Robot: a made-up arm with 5 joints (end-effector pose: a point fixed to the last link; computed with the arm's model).
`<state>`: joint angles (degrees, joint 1 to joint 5).
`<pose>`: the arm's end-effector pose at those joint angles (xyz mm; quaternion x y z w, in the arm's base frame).
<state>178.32 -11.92 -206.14 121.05 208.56</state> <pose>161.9 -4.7 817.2 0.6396 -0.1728 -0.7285 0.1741</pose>
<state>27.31 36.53 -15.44 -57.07 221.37</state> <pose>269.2 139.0 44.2 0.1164 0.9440 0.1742 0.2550</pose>
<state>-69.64 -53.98 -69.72 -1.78 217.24</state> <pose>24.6 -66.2 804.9 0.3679 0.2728 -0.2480 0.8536</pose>
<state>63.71 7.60 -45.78 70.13 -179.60</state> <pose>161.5 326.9 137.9 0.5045 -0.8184 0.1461 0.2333</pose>
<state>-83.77 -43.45 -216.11 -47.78 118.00</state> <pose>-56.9 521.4 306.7 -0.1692 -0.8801 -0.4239 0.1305</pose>
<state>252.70 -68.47 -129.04 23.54 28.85</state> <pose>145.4 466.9 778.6 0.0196 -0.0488 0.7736 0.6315</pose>
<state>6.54 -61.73 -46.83 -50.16 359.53</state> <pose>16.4 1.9 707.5 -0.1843 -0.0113 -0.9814 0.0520</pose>
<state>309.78 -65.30 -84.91 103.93 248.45</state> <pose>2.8 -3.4 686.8 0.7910 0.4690 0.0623 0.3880</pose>
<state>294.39 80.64 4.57 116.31 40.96</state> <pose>-28.1 62.0 246.0 0.1116 -0.1497 0.9598 0.2097</pose>
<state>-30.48 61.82 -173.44 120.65 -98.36</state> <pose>535.3 -315.1 363.7 -0.8270 -0.5566 0.0340 0.0710</pose>
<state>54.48 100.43 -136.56 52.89 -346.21</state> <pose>333.0 466.5 -242.2 0.9276 0.3440 -0.1206 0.0818</pose>
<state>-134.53 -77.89 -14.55 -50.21 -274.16</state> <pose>-35.8 -36.4 558.2 -0.1105 -0.3005 0.8631 0.3905</pose>
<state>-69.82 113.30 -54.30 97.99 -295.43</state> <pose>-43.4 118.0 -107.6 -0.0773 0.1839 0.9789 0.0449</pose>
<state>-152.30 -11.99 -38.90 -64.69 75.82</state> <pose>-313.9 -164.8 486.4 -0.2173 -0.4867 0.6645 0.5237</pose>
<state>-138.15 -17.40 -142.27 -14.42 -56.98</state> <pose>49.5 44.4 953.9 0.0392 -0.0335 -0.1315 0.9900</pose>
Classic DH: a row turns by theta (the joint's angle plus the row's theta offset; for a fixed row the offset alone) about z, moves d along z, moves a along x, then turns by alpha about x. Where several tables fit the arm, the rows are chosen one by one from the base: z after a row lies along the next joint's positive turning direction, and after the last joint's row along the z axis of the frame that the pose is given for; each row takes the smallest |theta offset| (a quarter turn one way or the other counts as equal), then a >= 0, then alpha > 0; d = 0 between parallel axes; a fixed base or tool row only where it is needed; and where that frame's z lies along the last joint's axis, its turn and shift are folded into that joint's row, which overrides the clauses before.
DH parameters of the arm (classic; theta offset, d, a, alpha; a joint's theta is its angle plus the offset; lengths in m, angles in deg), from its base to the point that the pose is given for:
joint 1: 0 0.215 0 -90
joint 2: -79.27 0 0.2901 0
joint 3: -23.43 0 -0.3321 0
joint 4: -77.3 0 -0.089 90
joint 5: 180 0.113 0 0

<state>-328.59 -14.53 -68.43 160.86 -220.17</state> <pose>187.3 114.4 426.5 0.4548 -0.6308 -0.0480 0.6268</pose>
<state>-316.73 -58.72 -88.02 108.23 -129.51</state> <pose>29.9 28.2 687.1 0.0594 0.9422 0.2407 0.2254</pose>
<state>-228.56 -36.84 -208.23 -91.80 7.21</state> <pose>274.5 -310.9 407.0 0.4582 0.8659 -0.0708 0.1876</pose>
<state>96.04 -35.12 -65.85 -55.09 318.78</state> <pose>-15.7 148.0 751.9 -0.0756 -0.1931 -0.8684 0.4503</pose>
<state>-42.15 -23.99 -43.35 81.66 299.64</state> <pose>236.4 -214.0 308.4 -0.9797 -0.1570 0.0780 0.0972</pose>
